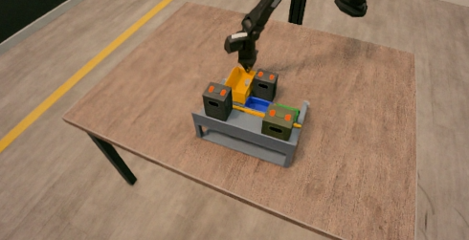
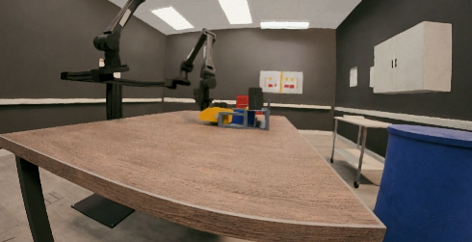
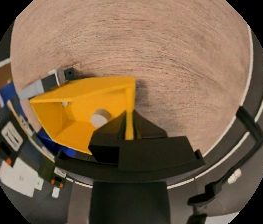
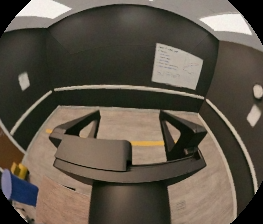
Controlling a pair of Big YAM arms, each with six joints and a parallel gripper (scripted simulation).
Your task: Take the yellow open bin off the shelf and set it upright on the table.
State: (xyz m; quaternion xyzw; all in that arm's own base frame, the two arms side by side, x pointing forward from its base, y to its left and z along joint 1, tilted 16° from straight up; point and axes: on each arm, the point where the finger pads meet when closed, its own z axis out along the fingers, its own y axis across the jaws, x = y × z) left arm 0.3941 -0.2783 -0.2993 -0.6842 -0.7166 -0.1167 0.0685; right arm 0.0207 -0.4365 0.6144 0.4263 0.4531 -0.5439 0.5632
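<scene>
My left hand is 8 cm short of the yellow open bin and 1 cm to the right of it. The rest, counted from my left hand: grey shelf: 23 cm ahead, 13 cm to the left, 1 cm above; then dark lidded bin: 11 cm to the left, 6 cm ahead.
</scene>
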